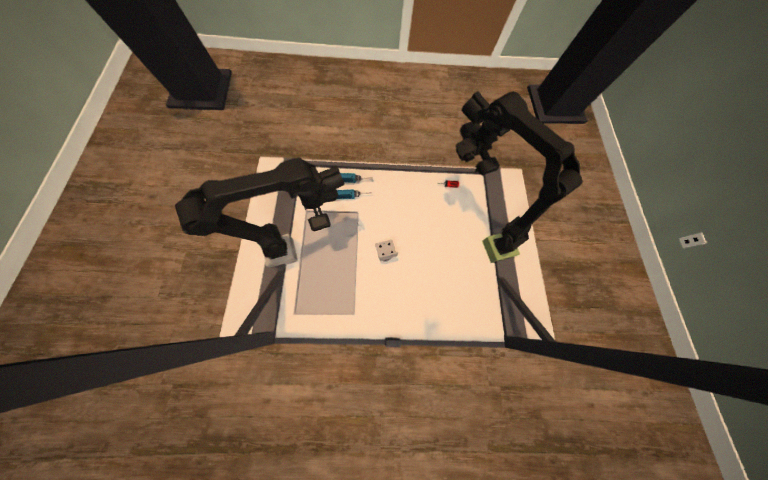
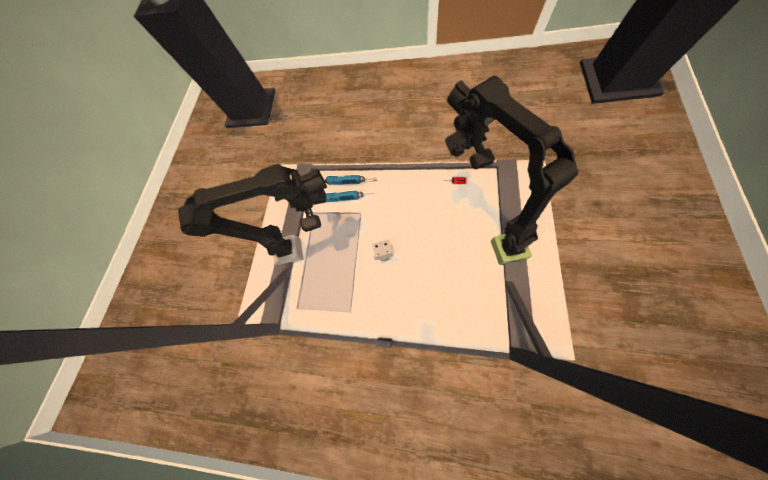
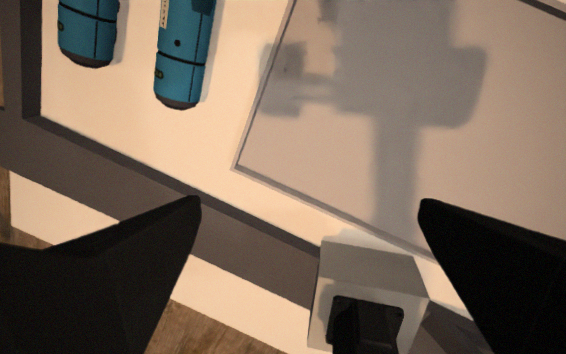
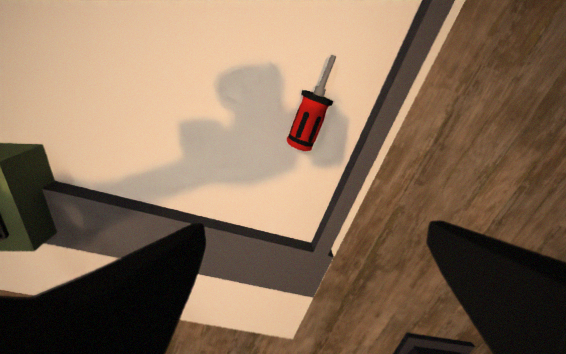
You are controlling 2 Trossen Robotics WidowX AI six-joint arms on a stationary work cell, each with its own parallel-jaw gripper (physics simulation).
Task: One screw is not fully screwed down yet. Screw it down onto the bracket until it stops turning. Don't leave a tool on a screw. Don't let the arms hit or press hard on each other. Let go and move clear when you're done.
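Frame: origin at the left arm's base, x right, y down, z ahead, level; metres.
Seen in the pictures: left gripper, between the fingertips: (image 1: 315, 209) (image 2: 313, 211) (image 3: 309, 207); right gripper, between the fingertips: (image 1: 471, 161) (image 2: 470, 155) (image 4: 315, 232); left arm's base, origin of its link: (image 1: 277, 249) (image 2: 284, 248) (image 3: 362, 325); right arm's base, origin of its link: (image 1: 503, 245) (image 2: 512, 245).
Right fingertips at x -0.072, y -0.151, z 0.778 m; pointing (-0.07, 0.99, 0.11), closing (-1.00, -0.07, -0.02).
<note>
Offsets run from my right fingertips to a thing's top centre.
The light grey bracket (image 1: 386, 249) (image 2: 382, 249) lies mid-table with dark screws on top; which screw stands higher is too small to tell. A blue power driver {dy +0.169, dx -0.183, dz -0.448 m} (image 1: 348, 178) (image 2: 344, 180) (image 3: 89, 30) lies along the back edge, and a second blue driver {dy +0.169, dx -0.105, dz -0.475 m} (image 1: 346, 194) (image 2: 342, 196) (image 3: 182, 60) lies beside it. A short red screwdriver {dy +0.180, dx -0.031, dz -0.018 m} (image 1: 452, 183) (image 2: 459, 180) (image 4: 308, 120) lies at the back right. My left gripper (image 3: 309, 207) is open and empty, high above the table's left side. My right gripper (image 4: 315, 232) is open and empty, high near the back right corner. The arms are apart.
A flat grey panel {dy +0.193, dx +0.152, dz -0.610 m} (image 1: 326, 283) (image 2: 328, 277) (image 3: 500, 140) lies left of the bracket. A grey arm base (image 1: 288, 254) (image 3: 370, 262) stands at the left edge, a green arm base (image 1: 492, 251) (image 2: 501, 254) (image 4: 35, 200) at the right edge. A dark frame borders the table.
</note>
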